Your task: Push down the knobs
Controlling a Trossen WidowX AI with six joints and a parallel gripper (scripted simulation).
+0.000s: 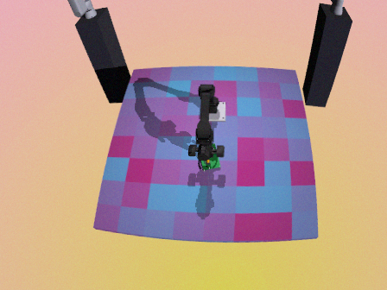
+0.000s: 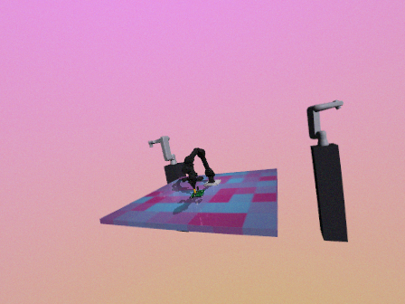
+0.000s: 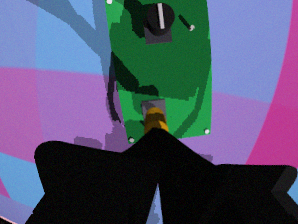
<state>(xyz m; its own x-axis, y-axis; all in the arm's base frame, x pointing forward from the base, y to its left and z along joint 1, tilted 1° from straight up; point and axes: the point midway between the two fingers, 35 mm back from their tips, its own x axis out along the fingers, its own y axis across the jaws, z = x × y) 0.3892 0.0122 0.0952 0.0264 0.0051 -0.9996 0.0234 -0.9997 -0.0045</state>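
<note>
The orange knob is 20 mm below my gripper tip. Round my gripper tip: black knob (80 mm behind, 10 mm to the right, 20 mm below).
</note>
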